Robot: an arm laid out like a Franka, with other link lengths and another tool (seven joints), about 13 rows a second.
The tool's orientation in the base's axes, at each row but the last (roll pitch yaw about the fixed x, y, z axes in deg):
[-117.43 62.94 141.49]
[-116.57 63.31 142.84]
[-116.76 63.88 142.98]
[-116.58 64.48 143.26]
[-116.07 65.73 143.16]
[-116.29 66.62 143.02]
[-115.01 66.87 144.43]
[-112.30 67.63 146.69]
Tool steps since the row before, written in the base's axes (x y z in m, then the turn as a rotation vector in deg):
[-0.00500 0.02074 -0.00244 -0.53 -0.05 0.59]
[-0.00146 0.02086 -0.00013 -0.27 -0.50 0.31]
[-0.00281 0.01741 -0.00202 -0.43 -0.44 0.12]
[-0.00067 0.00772 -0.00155 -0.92 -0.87 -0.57]
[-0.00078 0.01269 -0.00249 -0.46 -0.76 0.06]
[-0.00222 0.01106 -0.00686 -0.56 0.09 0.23]
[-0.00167 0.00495 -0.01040 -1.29 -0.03 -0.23]
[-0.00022 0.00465 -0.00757 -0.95 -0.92 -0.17]
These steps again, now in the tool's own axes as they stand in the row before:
[0.00983 -0.00627 -0.01803 -0.35 -0.71 0.05]
[0.00630 -0.00390 -0.01955 -0.32 -0.31 0.47]
[0.00742 -0.00391 -0.01565 -0.07 -0.38 0.49]
[0.00362 -0.00097 -0.00696 0.61 -0.51 1.14]
[0.00565 -0.00156 -0.01155 -0.09 -0.34 0.82]
[0.00964 -0.00117 -0.00894 -0.01 -0.61 -0.01]
[0.01123 0.00146 -0.00269 0.62 -1.11 0.34]
[0.00804 0.00175 -0.00335 0.27 -0.68 1.12]

